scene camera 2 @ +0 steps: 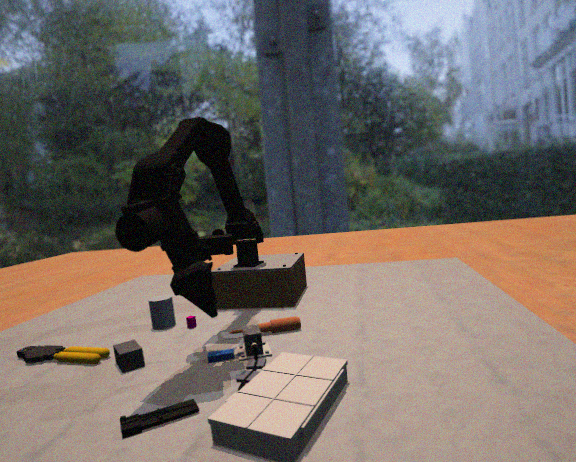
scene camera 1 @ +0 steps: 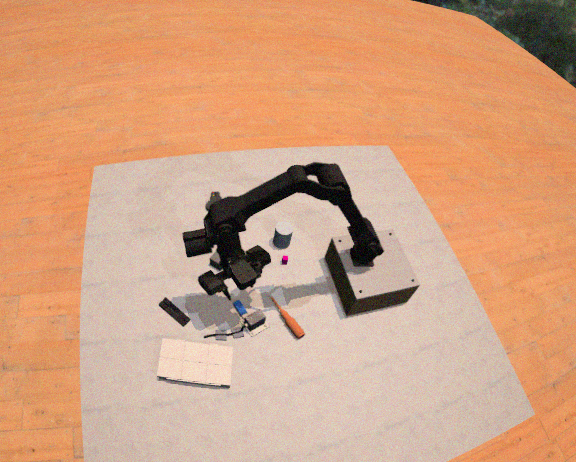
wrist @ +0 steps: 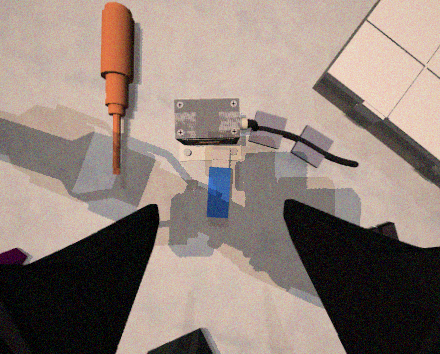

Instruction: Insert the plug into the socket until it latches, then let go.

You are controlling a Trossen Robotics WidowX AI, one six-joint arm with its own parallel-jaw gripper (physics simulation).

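Frame: origin at the arm's base, x ahead, y right, z down, level; millimetres.
Where they show: gripper, between the fingertips: (scene camera 2: 214, 310) (scene camera 1: 240, 293) (wrist: 221, 209); arm's base, origin of its link: (scene camera 2: 248, 264) (scene camera 1: 361, 257).
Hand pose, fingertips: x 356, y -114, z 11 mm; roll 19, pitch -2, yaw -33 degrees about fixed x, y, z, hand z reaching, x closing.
Things, the pixels of their centre, and the offset from my fingertips. "spot": a spot on its surface instead.
- blue plug, middle of its body: (wrist: 219, 181) (scene camera 2: 226, 354) (scene camera 1: 241, 310) dx -7, dy -8, dz +86 mm
- grey socket housing, middle of its body: (wrist: 213, 124) (scene camera 2: 252, 341) (scene camera 1: 253, 321) dx -38, dy -48, dz +71 mm
- black cable, a spot on its surface: (wrist: 285, 134) spot: dx +23, dy -79, dz +88 mm
- orange screwdriver, middle of its body: (wrist: 117, 93) (scene camera 2: 264, 327) (scene camera 1: 286, 316) dx -130, dy -29, dz +80 mm
- tiled box, middle of its body: (wrist: 435, 96) (scene camera 2: 286, 397) (scene camera 1: 195, 363) dx +121, dy -178, dz +76 mm
- black bar, middle of its body: (scene camera 2: 160, 414) (scene camera 1: 174, 311) dx +186, dy -18, dz +86 mm
- dark cube, middle of its body: (scene camera 2: 128, 355) (scene camera 1: 220, 258) dx +55, dy +166, dz +76 mm
- grey cylinder, middle of its body: (scene camera 2: 162, 312) (scene camera 1: 283, 235) dx -140, dy +248, dz +59 mm
- magenta cube, middle of its body: (wrist: 5, 262) (scene camera 2: 191, 322) (scene camera 1: 284, 260) dx -143, dy +167, dz +81 mm
- yellow-handled pliers, a spot on its surface: (scene camera 2: 82, 357) spot: dx +80, dy +262, dz +78 mm
The blue plug (scene camera 1: 240, 307) (scene camera 2: 221, 355) (wrist: 219, 192) lies on the mat in front of the grey socket housing (scene camera 1: 255, 319) (scene camera 2: 252, 340) (wrist: 207, 118). Its pale tip points at the housing's slotted side and overlaps the light base plate in the wrist view; how far the tip reaches into the slot cannot be told. A black cable (wrist: 285, 134) leaves the housing's side. My gripper (scene camera 1: 239, 294) (scene camera 2: 214, 312) (wrist: 221, 209) is open and empty, above the mat. In the wrist view the plug shows between the two spread fingers, well below them.
An orange screwdriver (scene camera 1: 292, 324) (scene camera 2: 282, 324) (wrist: 116, 45) lies beside the socket. A tiled box (scene camera 1: 195, 361) (scene camera 2: 285, 392) (wrist: 380, 70), a black bar (scene camera 1: 174, 311) (scene camera 2: 160, 417), a dark cube (scene camera 2: 129, 356), a grey cylinder (scene camera 1: 283, 236), a magenta cube (scene camera 1: 285, 259) and yellow-handled pliers (scene camera 2: 82, 357) stand around.
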